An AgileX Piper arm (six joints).
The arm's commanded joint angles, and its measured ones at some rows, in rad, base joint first. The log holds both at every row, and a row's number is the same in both.
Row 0, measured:
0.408, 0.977, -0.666, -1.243, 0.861, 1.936
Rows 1 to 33, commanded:
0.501, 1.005, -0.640, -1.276, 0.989, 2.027
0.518, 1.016, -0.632, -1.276, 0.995, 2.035
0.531, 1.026, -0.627, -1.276, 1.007, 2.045
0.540, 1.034, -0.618, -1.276, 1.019, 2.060
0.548, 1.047, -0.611, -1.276, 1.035, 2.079
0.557, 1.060, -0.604, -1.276, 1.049, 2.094
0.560, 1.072, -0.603, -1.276, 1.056, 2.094
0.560, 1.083, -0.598, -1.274, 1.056, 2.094
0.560, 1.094, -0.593, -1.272, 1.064, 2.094
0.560, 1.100, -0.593, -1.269, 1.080, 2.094
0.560, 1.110, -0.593, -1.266, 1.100, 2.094
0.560, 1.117, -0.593, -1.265, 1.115, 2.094
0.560, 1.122, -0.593, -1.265, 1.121, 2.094
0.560, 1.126, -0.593, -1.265, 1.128, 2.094
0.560, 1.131, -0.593, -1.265, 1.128, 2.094
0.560, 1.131, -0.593, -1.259, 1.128, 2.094
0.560, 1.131, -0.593, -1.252, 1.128, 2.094
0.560, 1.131, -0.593, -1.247, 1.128, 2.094
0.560, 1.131, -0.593, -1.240, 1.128, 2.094
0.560, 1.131, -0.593, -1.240, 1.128, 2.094
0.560, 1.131, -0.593, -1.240, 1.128, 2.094
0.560, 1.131, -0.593, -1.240, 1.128, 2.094
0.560, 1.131, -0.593, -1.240, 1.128, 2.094
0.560, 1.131, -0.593, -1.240, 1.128, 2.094
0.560, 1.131, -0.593, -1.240, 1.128, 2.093
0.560, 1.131, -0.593, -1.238, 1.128, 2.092
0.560, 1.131, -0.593, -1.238, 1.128, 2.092
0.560, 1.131, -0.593, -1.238, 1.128, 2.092
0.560, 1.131, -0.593, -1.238, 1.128, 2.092
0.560, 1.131, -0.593, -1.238, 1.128, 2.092
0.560, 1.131, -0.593, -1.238, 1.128, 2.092
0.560, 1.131, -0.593, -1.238, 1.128, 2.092
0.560, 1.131, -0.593, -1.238, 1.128, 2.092
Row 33, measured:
0.557, 1.128, -0.597, -1.235, 1.117, 2.090
